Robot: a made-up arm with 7 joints. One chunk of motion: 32 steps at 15 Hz.
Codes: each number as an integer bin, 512 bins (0 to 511) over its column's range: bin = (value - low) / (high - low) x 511, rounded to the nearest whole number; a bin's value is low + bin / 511 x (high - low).
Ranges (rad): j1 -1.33..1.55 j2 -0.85..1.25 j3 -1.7..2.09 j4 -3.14..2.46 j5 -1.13..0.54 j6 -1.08..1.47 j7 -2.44..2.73
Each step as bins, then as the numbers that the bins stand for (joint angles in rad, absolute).
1 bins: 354 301 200 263 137 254 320
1 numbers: 0.6651 0.3870 -0.2166 -0.2578 -0.6823 0.1875 0.7976
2 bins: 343 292 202 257 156 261 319
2 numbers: 0.6032 0.3500 -0.2018 -0.3236 -0.6202 0.2224 0.7875
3 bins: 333 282 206 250 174 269 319
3 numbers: 0.5468 0.3089 -0.1721 -0.4003 -0.5614 0.2624 0.7875
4 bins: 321 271 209 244 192 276 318
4 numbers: 0.4792 0.2637 -0.1499 -0.4660 -0.5025 0.2973 0.7773
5 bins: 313 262 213 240 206 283 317
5 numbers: 0.4341 0.2267 -0.1202 -0.5099 -0.4568 0.3322 0.7672
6 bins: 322 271 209 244 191 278 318
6 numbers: 0.4848 0.2637 -0.1499 -0.4660 -0.5058 0.3073 0.7773
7 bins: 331 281 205 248 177 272 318
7 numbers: 0.5355 0.3048 -0.1795 -0.4222 -0.5515 0.2773 0.7773
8 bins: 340 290 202 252 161 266 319
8 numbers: 0.5862 0.3418 -0.2018 -0.3784 -0.6038 0.2474 0.7875
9 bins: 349 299 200 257 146 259 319
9 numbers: 0.6370 0.3788 -0.2166 -0.3236 -0.6529 0.2125 0.7875
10 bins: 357 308 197 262 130 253 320
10 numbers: 0.6821 0.4158 -0.2389 -0.2688 -0.7051 0.1825 0.7976
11 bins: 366 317 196 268 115 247 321
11 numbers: 0.7328 0.4527 -0.2463 -0.2030 -0.7542 0.1526 0.8077
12 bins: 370 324 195 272 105 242 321
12 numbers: 0.7553 0.4815 -0.2537 -0.1592 -0.7868 0.1276 0.8077
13 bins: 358 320 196 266 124 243 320
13 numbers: 0.6877 0.4651 -0.2463 -0.2249 -0.7248 0.1326 0.7976
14 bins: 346 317 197 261 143 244 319
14 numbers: 0.6201 0.4527 -0.2389 -0.2797 -0.6627 0.1376 0.7875
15 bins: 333 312 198 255 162 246 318
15 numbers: 0.5468 0.4322 -0.2315 -0.3455 -0.6006 0.1476 0.7773
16 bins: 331 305 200 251 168 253 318
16 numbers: 0.5355 0.4034 -0.2166 -0.3893 -0.5810 0.1825 0.7773
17 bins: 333 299 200 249 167 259 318
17 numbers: 0.5468 0.3788 -0.2166 -0.4112 -0.5842 0.2125 0.7773
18 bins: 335 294 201 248 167 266 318
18 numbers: 0.5581 0.3582 -0.2092 -0.4222 -0.5842 0.2474 0.7773
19 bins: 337 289 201 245 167 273 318
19 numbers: 0.5693 0.3377 -0.2092 -0.4551 -0.5842 0.2823 0.7773
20 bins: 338 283 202 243 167 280 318
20 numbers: 0.5750 0.3130 -0.2018 -0.4770 -0.5842 0.3173 0.7773
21 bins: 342 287 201 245 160 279 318
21 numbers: 0.5975 0.3295 -0.2092 -0.4551 -0.6071 0.3123 0.7773
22 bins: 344 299 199 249 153 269 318
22 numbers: 0.6088 0.3788 -0.2241 -0.4112 -0.6300 0.2624 0.7773
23 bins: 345 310 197 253 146 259 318
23 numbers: 0.6144 0.4240 -0.2389 -0.3674 -0.6529 0.2125 0.7773
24 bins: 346 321 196 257 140 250 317
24 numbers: 0.6201 0.4692 -0.2463 -0.3236 -0.6725 0.1676 0.7672
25 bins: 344 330 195 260 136 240 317
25 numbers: 0.6088 0.5062 -0.2537 -0.2907 -0.6855 0.1177 0.7672
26 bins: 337 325 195 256 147 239 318
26 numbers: 0.5693 0.4856 -0.2537 -0.3345 -0.6496 0.1127 0.7773
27 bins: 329 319 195 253 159 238 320
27 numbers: 0.5242 0.4610 -0.2537 -0.3674 -0.6104 0.1077 0.7976
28 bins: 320 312 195 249 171 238 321
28 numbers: 0.4735 0.4322 -0.2537 -0.4112 -0.5712 0.1077 0.8077
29 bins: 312 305 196 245 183 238 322
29 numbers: 0.4284 0.4034 -0.2463 -0.4551 -0.5319 0.1077 0.8178
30 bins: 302 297 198 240 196 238 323
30 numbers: 0.3721 0.3705 -0.2315 -0.5099 -0.4895 0.1077 0.8279
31 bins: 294 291 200 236 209 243 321
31 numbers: 0.3270 0.3459 -0.2166 -0.5537 -0.4470 0.1326 0.8077
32 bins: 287 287 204 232 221 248 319
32 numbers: 0.2875 0.3295 -0.1870 -0.5975 -0.4077 0.1576 0.7875
